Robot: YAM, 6 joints.
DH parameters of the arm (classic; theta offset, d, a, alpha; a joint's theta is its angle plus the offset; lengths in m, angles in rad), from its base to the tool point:
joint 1: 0 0.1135 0.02 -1.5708
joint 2: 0 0 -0.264 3.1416
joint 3: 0.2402 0 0.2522 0
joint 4: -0.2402 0 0.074 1.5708
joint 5: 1.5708 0 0 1.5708
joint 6: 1.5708 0.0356 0 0
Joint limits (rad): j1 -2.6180..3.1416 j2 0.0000..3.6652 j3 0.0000..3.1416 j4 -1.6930..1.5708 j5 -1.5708..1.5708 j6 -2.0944..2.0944
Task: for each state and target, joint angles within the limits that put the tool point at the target. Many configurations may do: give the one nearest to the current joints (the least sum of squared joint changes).
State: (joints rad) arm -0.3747 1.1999 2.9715 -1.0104 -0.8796 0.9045
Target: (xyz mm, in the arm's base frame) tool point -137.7 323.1 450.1
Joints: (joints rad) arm -1.0862 0.6214 3.0419 -1.6496 -0.9366 0.9045
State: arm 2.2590 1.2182 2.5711 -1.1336 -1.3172 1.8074
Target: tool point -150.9 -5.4 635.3
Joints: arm 2.9476 1.5195 2.6167 -0.9429 -1.3093 1.8074
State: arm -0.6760 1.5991 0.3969 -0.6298 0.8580 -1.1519
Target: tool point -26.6 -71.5 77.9
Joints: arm -1.5016 1.5263 0.1818 -0.8400 1.0849 -1.1519
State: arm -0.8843 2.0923 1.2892 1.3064 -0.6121 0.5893
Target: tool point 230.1 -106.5 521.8
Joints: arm -0.5206 1.4579 1.3972 1.4920 -0.6680 0.5893
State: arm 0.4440 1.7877 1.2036 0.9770 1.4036 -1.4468
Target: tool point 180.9 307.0 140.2
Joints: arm 1.1373 1.9668 0.8217 0.9088 1.4252 -1.4468
